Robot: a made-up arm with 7 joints. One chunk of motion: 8 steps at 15 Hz.
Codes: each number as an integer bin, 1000 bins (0 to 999) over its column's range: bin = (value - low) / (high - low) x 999, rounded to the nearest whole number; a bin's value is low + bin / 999 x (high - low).
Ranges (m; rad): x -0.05..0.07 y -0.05..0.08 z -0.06..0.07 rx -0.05..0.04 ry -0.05..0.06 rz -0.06..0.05
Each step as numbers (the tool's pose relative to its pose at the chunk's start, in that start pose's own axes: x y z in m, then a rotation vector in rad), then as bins.
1 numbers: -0.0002 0.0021 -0.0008 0.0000 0.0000 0.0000
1 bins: 415 400 455 555 454 545
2 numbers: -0.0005 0.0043 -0.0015 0.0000 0.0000 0.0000
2 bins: 412 417 450 555 454 545
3 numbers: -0.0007 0.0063 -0.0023 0.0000 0.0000 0.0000
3 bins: 410 433 443 555 454 545
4 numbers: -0.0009 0.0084 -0.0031 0.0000 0.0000 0.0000
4 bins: 409 449 437 555 454 545
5 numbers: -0.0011 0.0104 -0.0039 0.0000 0.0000 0.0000
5 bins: 407 464 431 555 454 545
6 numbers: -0.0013 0.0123 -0.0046 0.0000 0.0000 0.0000
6 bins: 405 479 426 555 454 545
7 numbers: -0.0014 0.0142 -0.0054 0.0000 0.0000 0.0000
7 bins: 405 493 420 555 454 545
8 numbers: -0.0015 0.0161 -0.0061 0.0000 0.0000 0.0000
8 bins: 404 508 414 555 454 545
